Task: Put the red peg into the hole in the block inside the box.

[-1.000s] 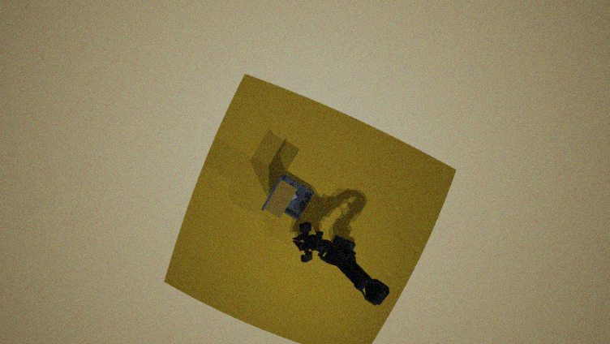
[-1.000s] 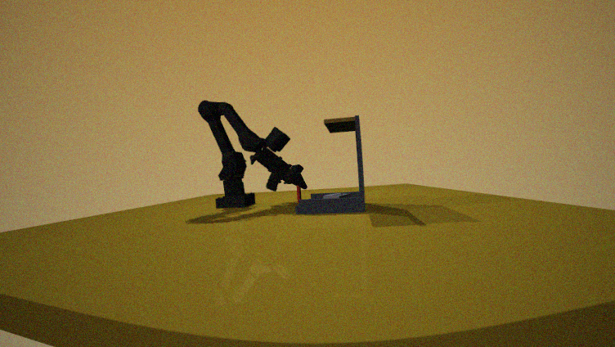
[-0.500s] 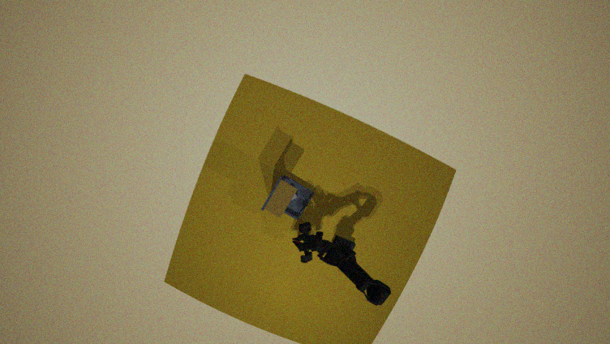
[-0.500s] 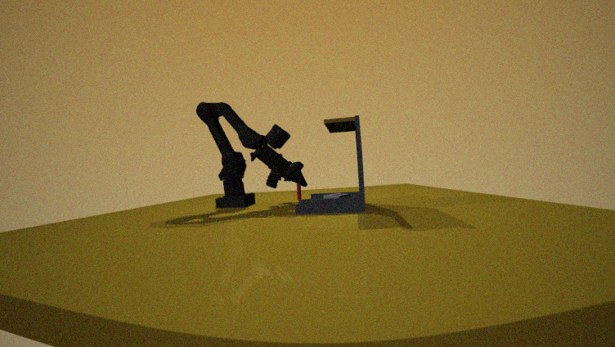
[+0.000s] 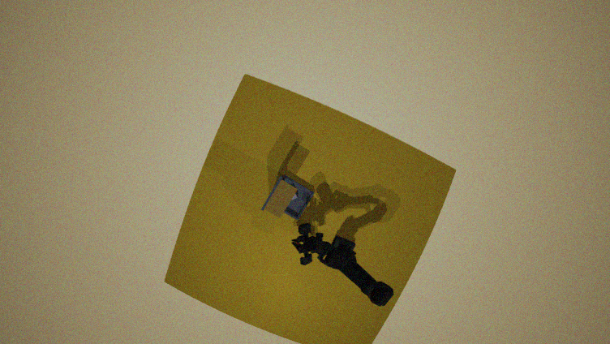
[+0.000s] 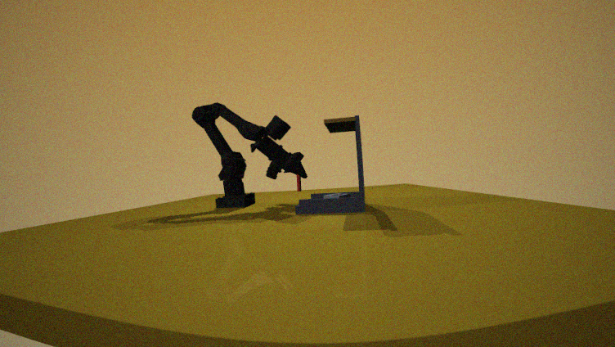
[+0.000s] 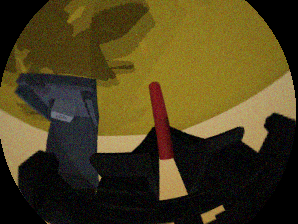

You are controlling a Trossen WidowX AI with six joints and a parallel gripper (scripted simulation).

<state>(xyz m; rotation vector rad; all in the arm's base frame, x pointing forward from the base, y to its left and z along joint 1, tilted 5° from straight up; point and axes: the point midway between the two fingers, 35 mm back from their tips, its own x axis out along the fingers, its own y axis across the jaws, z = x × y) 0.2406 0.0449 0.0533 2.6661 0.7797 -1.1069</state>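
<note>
Now: gripper tip 18 cm short of the back wall, 18 cm to the left of it and 3 cm below it. Round my gripper tip: flat roof (14 cm ahead, 18 cm to the right, 14 cm above); red peg (2 cm behind, 1 cm to the right, 1 cm below).
</note>
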